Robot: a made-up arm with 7 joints.
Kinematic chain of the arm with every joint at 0, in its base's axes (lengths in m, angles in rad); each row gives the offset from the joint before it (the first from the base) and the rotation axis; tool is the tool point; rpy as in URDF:
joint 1: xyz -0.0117 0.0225 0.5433 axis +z
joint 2: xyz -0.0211 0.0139 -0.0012 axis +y
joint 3: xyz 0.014 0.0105 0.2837 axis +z
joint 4: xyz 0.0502 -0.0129 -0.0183 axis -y
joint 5: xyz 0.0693 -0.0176 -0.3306 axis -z
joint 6: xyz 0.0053 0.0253 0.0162 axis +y
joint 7: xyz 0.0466 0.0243 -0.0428 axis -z
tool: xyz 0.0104 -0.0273 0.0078 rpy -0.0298 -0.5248 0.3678
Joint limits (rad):
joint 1: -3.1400..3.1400
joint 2: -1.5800..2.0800
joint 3: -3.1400..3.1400
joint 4: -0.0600..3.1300
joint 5: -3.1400..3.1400
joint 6: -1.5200..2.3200
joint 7: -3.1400..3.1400
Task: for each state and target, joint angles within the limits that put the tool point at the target. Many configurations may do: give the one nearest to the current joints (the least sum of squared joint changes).
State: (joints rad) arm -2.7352 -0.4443 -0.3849 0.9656 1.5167 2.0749 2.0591
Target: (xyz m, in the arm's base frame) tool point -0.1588 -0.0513 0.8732
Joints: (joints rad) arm -2.6028 -0.7415 -0.1335 0.7553 1.4355 2.1293 2.0242
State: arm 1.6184 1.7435 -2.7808 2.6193 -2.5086 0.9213 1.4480
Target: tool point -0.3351 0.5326 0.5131
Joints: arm 2.0543 1.8745 -2.8884 2.6644 -2.4992 0.9666 1.4875
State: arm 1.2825 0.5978 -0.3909 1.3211 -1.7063 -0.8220 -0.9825
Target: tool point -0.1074 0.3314 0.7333
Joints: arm 1.6955 0.0355 -0.0302 1.2791 -1.6834 -0.9470 -1.0018
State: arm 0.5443 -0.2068 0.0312 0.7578 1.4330 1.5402 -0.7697
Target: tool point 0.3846 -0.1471 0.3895
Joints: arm -0.0868 0.6918 -0.3351 1.0352 1.5023 1.3687 -0.8638
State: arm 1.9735 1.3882 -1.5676 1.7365 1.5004 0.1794 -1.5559
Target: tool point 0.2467 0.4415 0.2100
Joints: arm 1.8128 2.0226 -1.0384 1.7643 1.3906 0.3191 -1.5827
